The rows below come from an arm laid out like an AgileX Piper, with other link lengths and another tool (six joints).
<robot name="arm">
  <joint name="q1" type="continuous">
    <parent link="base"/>
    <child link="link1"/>
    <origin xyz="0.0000 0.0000 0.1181" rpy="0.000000 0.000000 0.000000"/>
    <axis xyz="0 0 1"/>
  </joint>
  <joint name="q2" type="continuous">
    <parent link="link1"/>
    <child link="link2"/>
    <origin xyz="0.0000 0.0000 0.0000" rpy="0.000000 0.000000 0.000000"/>
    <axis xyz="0 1 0"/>
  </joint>
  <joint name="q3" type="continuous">
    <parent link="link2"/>
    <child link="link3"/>
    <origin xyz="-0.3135 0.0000 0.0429" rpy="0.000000 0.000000 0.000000"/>
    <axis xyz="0 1 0"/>
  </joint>
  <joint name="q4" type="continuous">
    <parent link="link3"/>
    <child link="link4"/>
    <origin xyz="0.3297 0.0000 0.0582" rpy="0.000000 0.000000 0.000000"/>
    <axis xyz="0.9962 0 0.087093"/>
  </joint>
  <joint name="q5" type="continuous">
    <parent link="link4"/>
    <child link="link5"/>
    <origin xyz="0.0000 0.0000 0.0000" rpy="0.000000 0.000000 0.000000"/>
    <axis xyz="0 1 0"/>
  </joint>
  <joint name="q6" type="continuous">
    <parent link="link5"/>
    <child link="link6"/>
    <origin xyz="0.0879 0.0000 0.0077" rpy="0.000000 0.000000 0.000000"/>
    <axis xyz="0.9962 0 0.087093"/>
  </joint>
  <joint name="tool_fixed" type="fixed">
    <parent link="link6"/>
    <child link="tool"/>
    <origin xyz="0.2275 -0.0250 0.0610" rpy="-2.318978 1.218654 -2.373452"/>
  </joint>
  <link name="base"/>
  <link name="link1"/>
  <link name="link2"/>
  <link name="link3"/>
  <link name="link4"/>
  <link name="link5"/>
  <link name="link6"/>
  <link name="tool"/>
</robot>
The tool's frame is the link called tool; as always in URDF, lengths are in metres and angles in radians. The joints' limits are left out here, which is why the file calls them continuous.
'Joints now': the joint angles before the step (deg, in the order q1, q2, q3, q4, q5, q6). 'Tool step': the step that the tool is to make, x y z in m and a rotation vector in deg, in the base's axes. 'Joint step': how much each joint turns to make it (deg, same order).
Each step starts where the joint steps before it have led.
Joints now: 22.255 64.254 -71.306 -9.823 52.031 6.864
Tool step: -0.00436 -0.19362 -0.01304 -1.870 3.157 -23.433
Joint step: -20.605 -0.433 0.101 -2.994 4.206 2.136
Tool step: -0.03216 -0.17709 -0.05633 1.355 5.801 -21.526
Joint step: -21.379 7.181 0.002 0.048 -1.193 0.613
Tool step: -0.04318 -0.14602 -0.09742 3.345 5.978 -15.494
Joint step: -16.819 13.639 -0.466 -0.002 -6.476 0.162
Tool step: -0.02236 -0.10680 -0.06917 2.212 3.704 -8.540
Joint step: -9.153 16.198 -9.455 -1.004 -2.537 0.192
